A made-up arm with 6 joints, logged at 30 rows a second.
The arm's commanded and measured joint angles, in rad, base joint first. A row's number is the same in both.
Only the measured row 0 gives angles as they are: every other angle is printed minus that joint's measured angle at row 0.
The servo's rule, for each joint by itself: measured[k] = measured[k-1] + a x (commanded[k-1-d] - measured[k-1]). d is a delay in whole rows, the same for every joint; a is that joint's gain. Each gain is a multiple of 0.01, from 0.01 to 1. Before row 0 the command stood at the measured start. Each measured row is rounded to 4 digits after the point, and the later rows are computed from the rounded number. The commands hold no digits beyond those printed.
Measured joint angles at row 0:
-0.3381 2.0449 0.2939 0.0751 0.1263 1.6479
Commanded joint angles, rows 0 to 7:
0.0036 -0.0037 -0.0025 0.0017 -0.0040 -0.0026
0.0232 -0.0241 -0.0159 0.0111 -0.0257 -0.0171
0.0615 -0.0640 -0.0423 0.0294 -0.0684 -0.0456
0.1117 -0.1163 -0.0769 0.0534 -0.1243 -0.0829
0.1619 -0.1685 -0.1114 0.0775 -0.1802 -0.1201
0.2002 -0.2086 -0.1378 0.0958 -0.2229 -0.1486
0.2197 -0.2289 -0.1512 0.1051 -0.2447 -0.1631
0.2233 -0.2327 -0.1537 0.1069 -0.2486 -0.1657
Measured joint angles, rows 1 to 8:
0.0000 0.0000 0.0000 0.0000 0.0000 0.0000
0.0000 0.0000 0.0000 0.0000 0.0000 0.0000
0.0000 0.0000 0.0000 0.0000 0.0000 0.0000
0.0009 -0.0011 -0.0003 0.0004 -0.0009 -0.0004
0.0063 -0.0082 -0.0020 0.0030 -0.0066 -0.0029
0.0195 -0.0255 -0.0064 0.0093 -0.0208 -0.0093
0.0416 -0.0536 -0.0142 0.0199 -0.0446 -0.0203
0.0705 -0.0892 -0.0249 0.0337 -0.0758 -0.0353
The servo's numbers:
d 3
a 0.24 0.31 0.11 0.24 0.23 0.15

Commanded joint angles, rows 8 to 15:
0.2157 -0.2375 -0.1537 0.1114 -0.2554 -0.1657
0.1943 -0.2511 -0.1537 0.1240 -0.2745 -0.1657
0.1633 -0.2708 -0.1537 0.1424 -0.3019 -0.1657
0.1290 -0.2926 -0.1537 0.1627 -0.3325 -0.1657
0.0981 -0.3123 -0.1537 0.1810 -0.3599 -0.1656
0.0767 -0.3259 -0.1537 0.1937 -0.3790 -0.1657
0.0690 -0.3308 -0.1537 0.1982 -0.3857 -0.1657
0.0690 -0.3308 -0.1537 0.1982 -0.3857 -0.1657
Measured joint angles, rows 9 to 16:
0.1016 -0.1262 -0.0373 0.0486 -0.1096 -0.0523
0.1299 -0.1580 -0.0498 0.0622 -0.1407 -0.0689
0.1523 -0.1812 -0.0612 0.0729 -0.1655 -0.0834
0.1675 -0.1987 -0.0714 0.0821 -0.1862 -0.0957
0.1739 -0.2149 -0.0805 0.0922 -0.2065 -0.1062
0.1714 -0.2322 -0.0886 0.1042 -0.2284 -0.1151
0.1612 -0.2509 -0.0958 0.1182 -0.2523 -0.1227
0.1461 -0.2699 -0.1022 0.1333 -0.2770 -0.1291

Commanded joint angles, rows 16 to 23:
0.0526 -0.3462 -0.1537 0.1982 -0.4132 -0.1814
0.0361 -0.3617 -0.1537 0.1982 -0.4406 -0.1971
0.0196 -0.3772 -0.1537 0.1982 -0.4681 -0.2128
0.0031 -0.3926 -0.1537 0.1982 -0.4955 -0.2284
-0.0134 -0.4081 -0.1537 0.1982 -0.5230 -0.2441
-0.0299 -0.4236 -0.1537 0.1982 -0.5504 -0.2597
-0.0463 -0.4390 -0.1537 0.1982 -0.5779 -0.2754
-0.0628 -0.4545 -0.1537 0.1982 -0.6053 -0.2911
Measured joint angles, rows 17 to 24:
0.1294 -0.2873 -0.1079 0.1478 -0.3005 -0.1346
0.1149 -0.3008 -0.1129 0.1599 -0.3201 -0.1393
0.1039 -0.3101 -0.1174 0.1691 -0.3352 -0.1433
0.0916 -0.3213 -0.1214 0.1761 -0.3531 -0.1490
0.0783 -0.3338 -0.1250 0.1814 -0.3732 -0.1562
0.0642 -0.3473 -0.1282 0.1854 -0.3950 -0.1647
0.0495 -0.3613 -0.1310 0.1885 -0.4181 -0.1743
0.0344 -0.3758 -0.1335 0.1908 -0.4422 -0.1848

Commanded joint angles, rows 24 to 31:
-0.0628 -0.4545 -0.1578 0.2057 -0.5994 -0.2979
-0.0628 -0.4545 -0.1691 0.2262 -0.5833 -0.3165
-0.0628 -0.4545 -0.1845 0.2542 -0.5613 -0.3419
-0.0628 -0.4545 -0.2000 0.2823 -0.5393 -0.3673
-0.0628 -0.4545 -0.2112 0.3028 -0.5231 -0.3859
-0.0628 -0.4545 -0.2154 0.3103 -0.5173 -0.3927
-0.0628 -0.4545 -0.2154 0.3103 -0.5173 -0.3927
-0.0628 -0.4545 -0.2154 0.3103 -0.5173 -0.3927
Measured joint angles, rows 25 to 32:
0.0190 -0.3906 -0.1357 0.1926 -0.4671 -0.1960
0.0033 -0.4056 -0.1377 0.1939 -0.4926 -0.2079
-0.0126 -0.4208 -0.1395 0.1949 -0.5185 -0.2204
-0.0246 -0.4312 -0.1415 0.1975 -0.5371 -0.2320
-0.0338 -0.4384 -0.1445 0.2044 -0.5477 -0.2447
-0.0408 -0.4434 -0.1489 0.2164 -0.5508 -0.2593
-0.0461 -0.4468 -0.1545 0.2322 -0.5482 -0.2755
-0.0501 -0.4492 -0.1607 0.2491 -0.5424 -0.2921

